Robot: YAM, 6 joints.
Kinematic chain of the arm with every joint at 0, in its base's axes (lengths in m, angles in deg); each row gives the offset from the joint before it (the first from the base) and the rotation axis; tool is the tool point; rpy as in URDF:
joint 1: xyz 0 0 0.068 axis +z
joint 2: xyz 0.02 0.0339 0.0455 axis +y
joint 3: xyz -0.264 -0.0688 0 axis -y
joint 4: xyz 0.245 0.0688 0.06 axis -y
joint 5: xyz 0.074 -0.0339 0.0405 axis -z
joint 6: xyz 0.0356 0 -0.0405 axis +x
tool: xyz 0 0 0 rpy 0 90 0
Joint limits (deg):
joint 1: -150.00..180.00
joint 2: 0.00..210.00
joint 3: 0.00..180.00
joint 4: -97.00..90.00
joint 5: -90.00..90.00
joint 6: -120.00..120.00
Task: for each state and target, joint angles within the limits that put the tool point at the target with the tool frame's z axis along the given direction. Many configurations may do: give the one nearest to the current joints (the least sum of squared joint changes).
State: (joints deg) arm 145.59 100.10 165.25 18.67 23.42 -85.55
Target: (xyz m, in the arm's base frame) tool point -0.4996 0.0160 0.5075 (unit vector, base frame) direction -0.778 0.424 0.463
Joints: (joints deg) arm 179.89 136.81 162.13 5.41 25.00 -85.55
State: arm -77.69 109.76 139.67 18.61 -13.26 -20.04
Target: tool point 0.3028 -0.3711 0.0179 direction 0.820 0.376 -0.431
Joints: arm -54.56 147.84 97.05 -17.80 -62.41 -20.04
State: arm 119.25 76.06 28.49 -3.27 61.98 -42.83
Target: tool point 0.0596 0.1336 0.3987 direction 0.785 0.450 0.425
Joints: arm 74.94 39.28 39.73 33.19 39.89 -42.83
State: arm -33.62 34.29 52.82 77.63 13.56 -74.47
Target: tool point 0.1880 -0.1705 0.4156 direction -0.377 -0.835 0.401
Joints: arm -34.95 78.59 55.90 89.79 64.20 -74.47
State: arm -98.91 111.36 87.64 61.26 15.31 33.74
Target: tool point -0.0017 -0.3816 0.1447 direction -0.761 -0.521 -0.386
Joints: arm -86.00 109.71 57.62 12.49 52.72 33.74
